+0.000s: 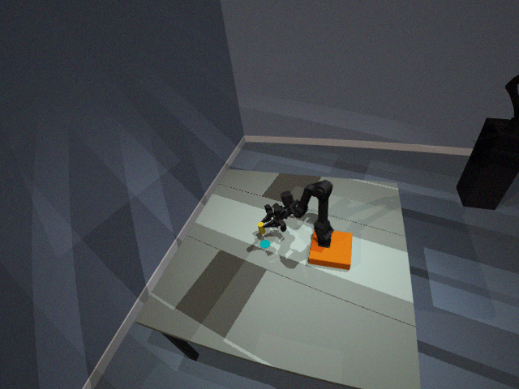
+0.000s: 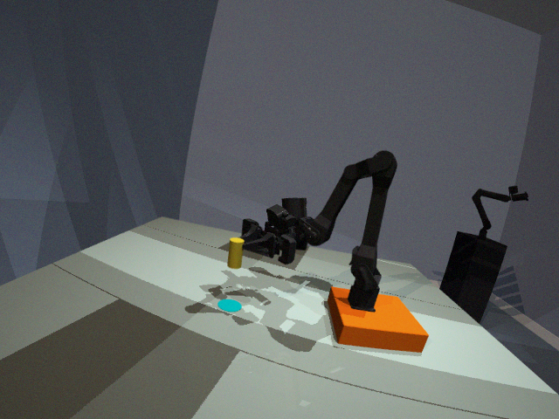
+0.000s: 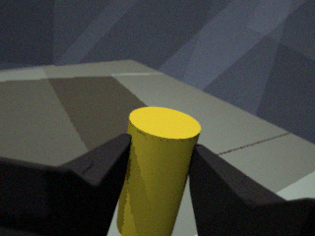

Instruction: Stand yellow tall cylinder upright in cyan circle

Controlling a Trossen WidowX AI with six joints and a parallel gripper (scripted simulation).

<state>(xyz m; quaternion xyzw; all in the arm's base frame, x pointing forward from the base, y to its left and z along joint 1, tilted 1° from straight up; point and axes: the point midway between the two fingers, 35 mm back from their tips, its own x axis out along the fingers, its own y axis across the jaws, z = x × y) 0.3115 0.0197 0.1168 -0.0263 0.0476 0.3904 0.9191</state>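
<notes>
Now: the cyan circle 160 mm below my gripper tip. Also, from my gripper tip: yellow cylinder: 20 mm below.
</notes>
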